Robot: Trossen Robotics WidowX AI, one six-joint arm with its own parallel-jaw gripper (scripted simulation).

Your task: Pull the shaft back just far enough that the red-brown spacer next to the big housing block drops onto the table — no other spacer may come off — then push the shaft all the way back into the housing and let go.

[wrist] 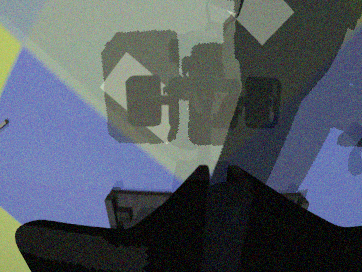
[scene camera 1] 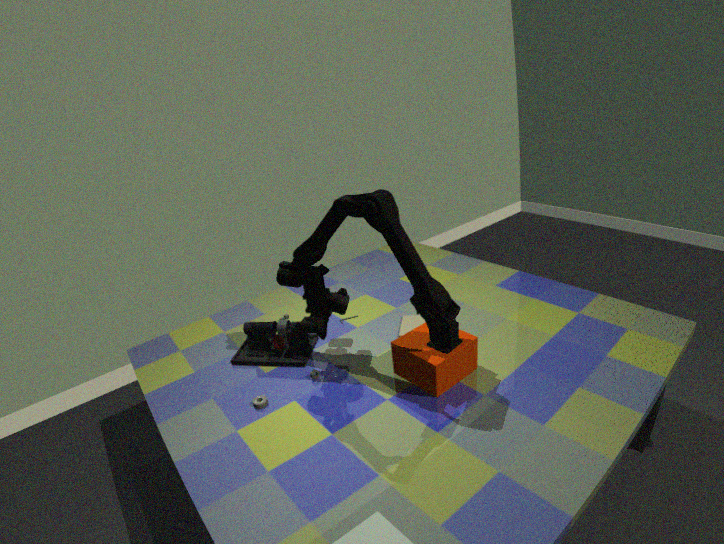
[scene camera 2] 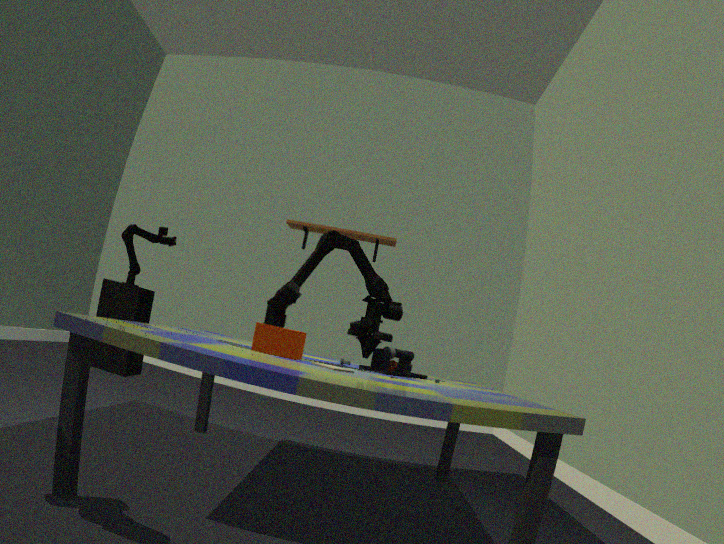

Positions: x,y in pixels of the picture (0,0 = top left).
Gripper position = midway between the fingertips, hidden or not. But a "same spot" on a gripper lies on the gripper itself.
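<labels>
You can see my gripper in scene camera 1, in the wrist view and in scene camera 2 (365,358). On my gripper, (wrist: 176,229) and (scene camera 1: 327,318) are the same spot.
</labels>
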